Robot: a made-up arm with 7 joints. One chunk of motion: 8 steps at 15 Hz.
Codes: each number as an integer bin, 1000 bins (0 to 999) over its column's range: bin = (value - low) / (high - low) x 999, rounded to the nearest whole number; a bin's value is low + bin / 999 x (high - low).
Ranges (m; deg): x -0.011..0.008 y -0.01..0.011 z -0.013..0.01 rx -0.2..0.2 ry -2.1..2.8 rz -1..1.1
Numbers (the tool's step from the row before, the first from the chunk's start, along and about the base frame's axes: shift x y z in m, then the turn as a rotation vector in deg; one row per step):
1: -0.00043 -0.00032 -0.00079 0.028 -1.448 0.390
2: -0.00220 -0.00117 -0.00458 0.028 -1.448 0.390
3: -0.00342 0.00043 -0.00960 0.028 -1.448 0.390
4: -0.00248 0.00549 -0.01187 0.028 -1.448 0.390
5: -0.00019 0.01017 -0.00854 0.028 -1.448 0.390
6: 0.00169 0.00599 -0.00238 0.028 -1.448 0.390
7: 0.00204 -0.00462 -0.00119 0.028 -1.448 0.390
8: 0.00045 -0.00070 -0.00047 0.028 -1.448 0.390
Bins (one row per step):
1: 556 460 530 569 133 661
2: 463 420 366 569 133 661
3: 399 496 148 569 133 661
4: 448 737 49 569 133 661
5: 568 960 194 569 133 661
6: 667 761 461 569 133 661
7: 686 256 513 569 133 661
8: 602 442 544 569 133 661

